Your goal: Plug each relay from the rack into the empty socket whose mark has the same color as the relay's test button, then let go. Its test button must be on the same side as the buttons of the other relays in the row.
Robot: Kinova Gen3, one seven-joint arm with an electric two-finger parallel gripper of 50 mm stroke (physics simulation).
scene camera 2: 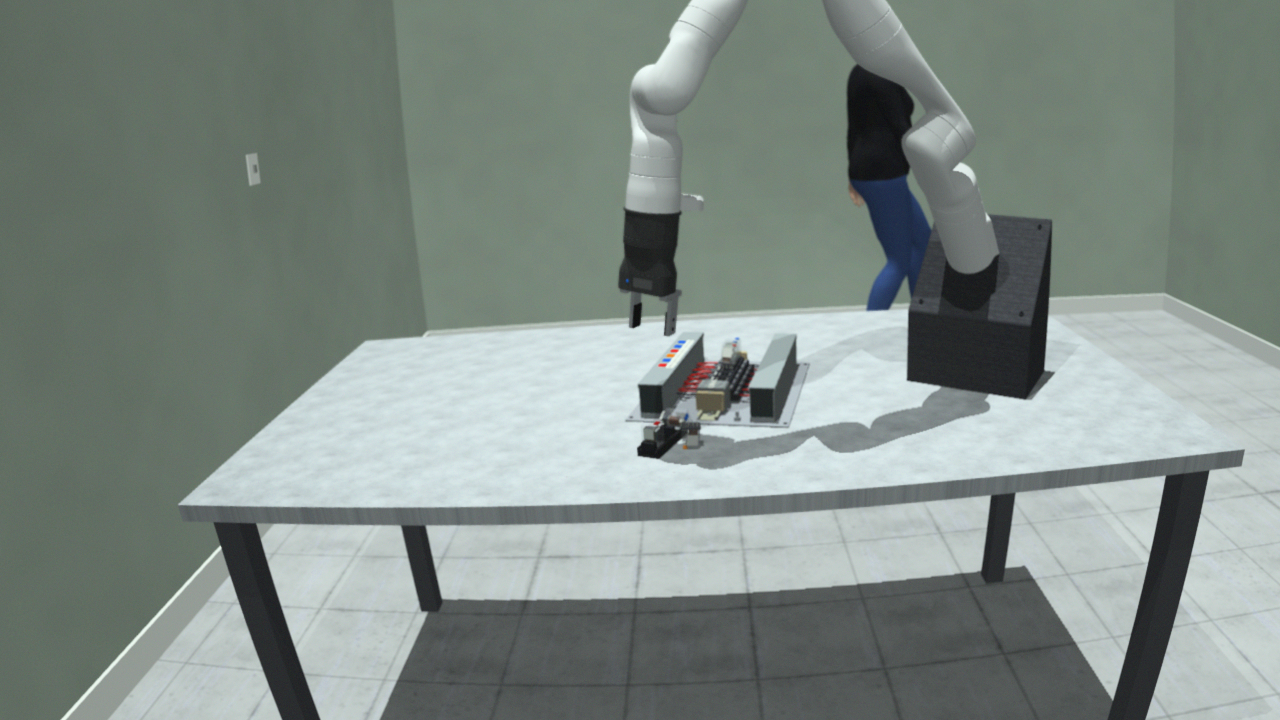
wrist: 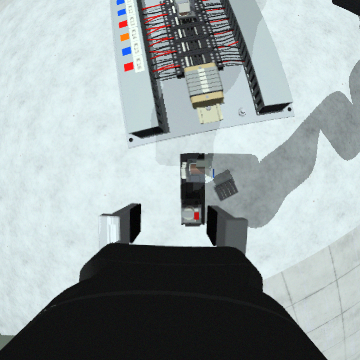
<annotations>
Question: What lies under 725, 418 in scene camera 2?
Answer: A mounting plate.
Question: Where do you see a black rack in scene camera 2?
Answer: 648, 449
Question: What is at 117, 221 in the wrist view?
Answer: The gripper.
</annotations>
